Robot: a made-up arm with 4 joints.
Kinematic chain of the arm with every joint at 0, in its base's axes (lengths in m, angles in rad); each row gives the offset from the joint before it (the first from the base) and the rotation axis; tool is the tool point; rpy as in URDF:
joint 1: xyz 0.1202 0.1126 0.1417 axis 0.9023 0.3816 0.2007
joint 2: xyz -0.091 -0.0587 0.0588 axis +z
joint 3: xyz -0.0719 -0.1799 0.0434 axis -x
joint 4: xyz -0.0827 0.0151 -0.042 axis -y
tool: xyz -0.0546 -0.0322 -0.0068 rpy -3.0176 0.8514 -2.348
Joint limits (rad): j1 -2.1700..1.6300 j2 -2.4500..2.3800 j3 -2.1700..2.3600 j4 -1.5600..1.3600
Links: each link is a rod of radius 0.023 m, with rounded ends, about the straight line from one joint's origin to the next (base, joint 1, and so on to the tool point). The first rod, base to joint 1, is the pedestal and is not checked.
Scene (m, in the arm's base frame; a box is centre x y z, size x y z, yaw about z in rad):
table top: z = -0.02
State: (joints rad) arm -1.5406 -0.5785 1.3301 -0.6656
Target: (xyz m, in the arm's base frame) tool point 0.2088 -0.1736 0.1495
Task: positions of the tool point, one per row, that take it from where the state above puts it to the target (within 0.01 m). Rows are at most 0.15 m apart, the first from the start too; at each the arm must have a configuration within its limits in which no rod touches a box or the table.
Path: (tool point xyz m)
1: -0.2825 0.1270 0.1647
2: -0.2536 0.0556 0.2703
3: -0.1843 -0.0376 0.3323
4: -0.0870 -0.1268 0.3402
5: 0.0215 -0.1875 0.2992
6: 0.1246 -0.2040 0.2272
7: 0.2088 -0.1736 0.1495

